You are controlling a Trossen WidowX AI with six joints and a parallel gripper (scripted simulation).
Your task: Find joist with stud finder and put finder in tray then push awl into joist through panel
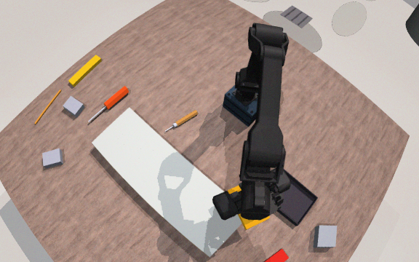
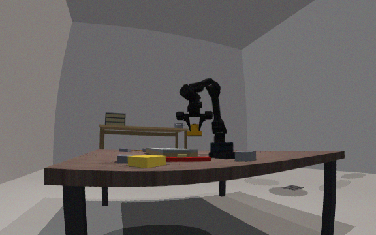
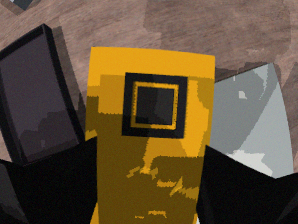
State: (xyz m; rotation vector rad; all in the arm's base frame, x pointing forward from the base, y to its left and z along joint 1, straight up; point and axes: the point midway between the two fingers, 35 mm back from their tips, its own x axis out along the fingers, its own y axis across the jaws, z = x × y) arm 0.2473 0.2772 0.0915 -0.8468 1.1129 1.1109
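Now: gripper tip 15 cm past the dark tray, 12 cm above it and 6 cm to the right of it. The rest, counted from my gripper tip: red piece (18 cm to the left, 12 cm below, 10 cm ahead); square indicator (3 cm above, 2 cm to the left, 1 cm ahead); yellow stud finder (2 cm above, 1 cm to the left).
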